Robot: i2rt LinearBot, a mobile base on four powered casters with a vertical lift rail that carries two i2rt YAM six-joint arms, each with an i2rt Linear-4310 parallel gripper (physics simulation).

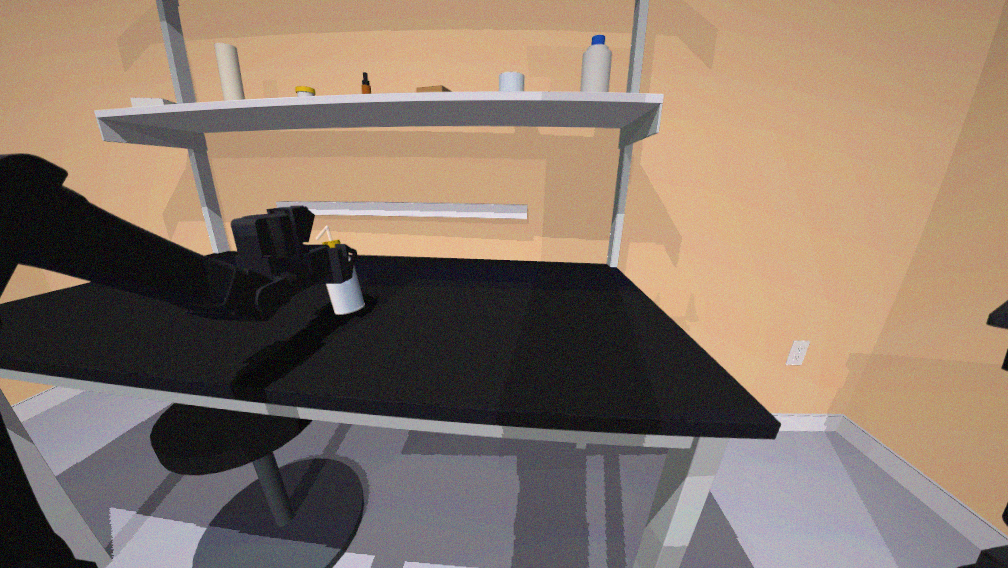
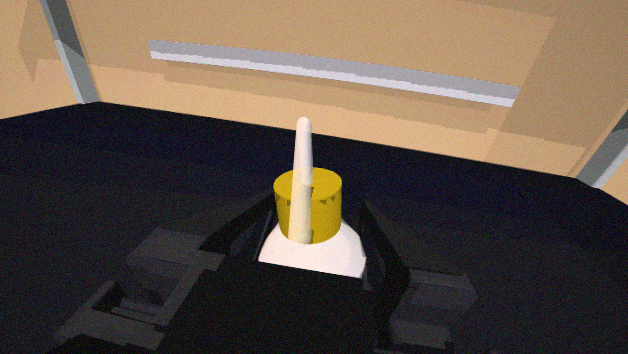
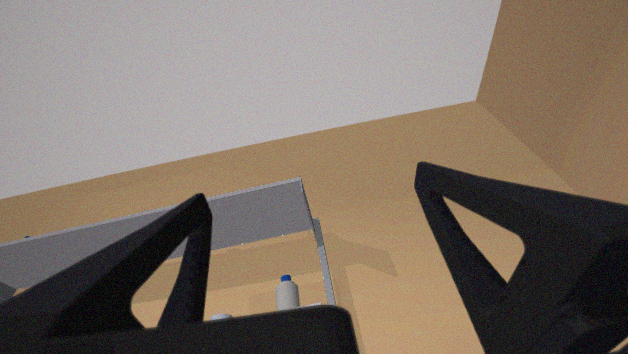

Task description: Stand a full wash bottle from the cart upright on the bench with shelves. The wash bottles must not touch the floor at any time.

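Places are measured from the left arm's base along level axes (x ahead, y left, z up), in centimetres.
Where they show: left gripper, fingertip midpoint: (image 1: 343,253) (image 2: 319,201); right gripper, fingertip midpoint: (image 3: 313,189).
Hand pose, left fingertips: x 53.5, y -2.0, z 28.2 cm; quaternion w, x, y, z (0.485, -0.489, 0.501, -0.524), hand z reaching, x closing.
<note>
Things, the pixels of their top centre, and the offset from my left fingertips. Level surfaces: height alone.
- white wash bottle, middle of its top: (image 2: 338,131) (image 1: 330,226) dx -3.9, dy -0.2, dz +6.0 cm
- black bench top, its level: dz -11.6 cm
- blue-capped bottle, middle of its top: (image 1: 598,37) (image 3: 285,277) dx +30.0, dy -57.4, dz +51.9 cm
- white cup, middle of its top: (image 1: 511,76) (image 3: 221,317) dx +33.5, dy -35.1, dz +43.1 cm
- small amber bottle, middle of its top: (image 1: 365,73) dx +32.4, dy +5.1, dz +43.3 cm
- tall pale cylinder, middle of its top: (image 1: 225,46) dx +35.3, dy +46.3, dz +51.9 cm
A white wash bottle (image 1: 346,294) (image 2: 314,257) with a yellow cap and a bent pale spout is near upright over the left part of the black bench top (image 1: 536,338). My left gripper (image 1: 341,263) (image 2: 319,201) is shut on its upper body, with one finger on each side below the cap. The bottle's base is very low at the bench top, close beside its shadow; whether it touches is unclear. The liquid inside cannot be made out. My right gripper (image 3: 313,189) is open and empty, raised off to the right of the bench. The cart does not show.
Above the bench, a shelf (image 1: 395,112) holds a blue-capped bottle (image 1: 596,68) (image 3: 287,295), a white cup (image 1: 511,81), a small amber bottle (image 1: 365,86) and a tall pale cylinder (image 1: 229,71). A round stool (image 1: 218,437) stands under the bench's front edge.
</note>
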